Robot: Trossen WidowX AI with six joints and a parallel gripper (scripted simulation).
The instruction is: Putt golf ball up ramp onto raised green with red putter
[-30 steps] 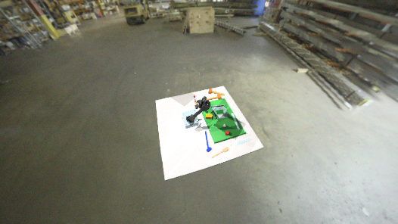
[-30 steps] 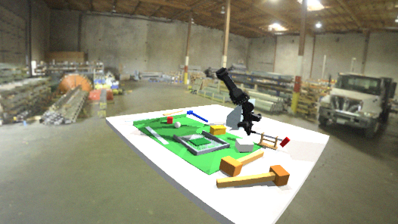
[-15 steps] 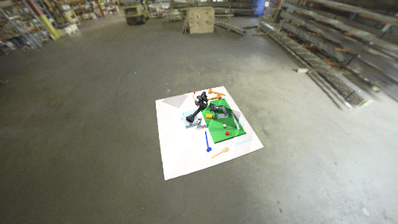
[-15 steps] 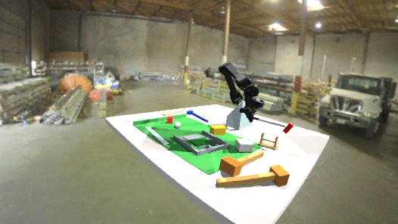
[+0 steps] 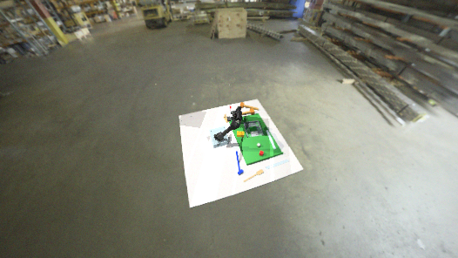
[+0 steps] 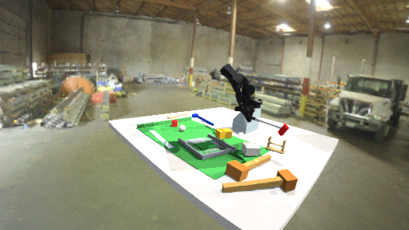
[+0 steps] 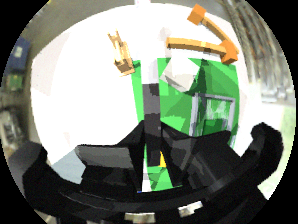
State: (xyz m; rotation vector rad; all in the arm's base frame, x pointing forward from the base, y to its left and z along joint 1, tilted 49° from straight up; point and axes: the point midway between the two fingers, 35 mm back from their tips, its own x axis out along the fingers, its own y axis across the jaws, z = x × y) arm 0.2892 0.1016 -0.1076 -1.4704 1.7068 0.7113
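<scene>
The red putter lies 20 mm ahead of my gripper tip, 110 mm to the left of it and 20 mm above it. The rest, counted from my gripper tip: yellow block 30 mm ahead, 160 mm to the right, 110 mm below; white block 110 mm ahead, 90 mm to the left, 110 mm below; wooden rack 40 mm behind, 180 mm to the left, 100 mm below.
</scene>
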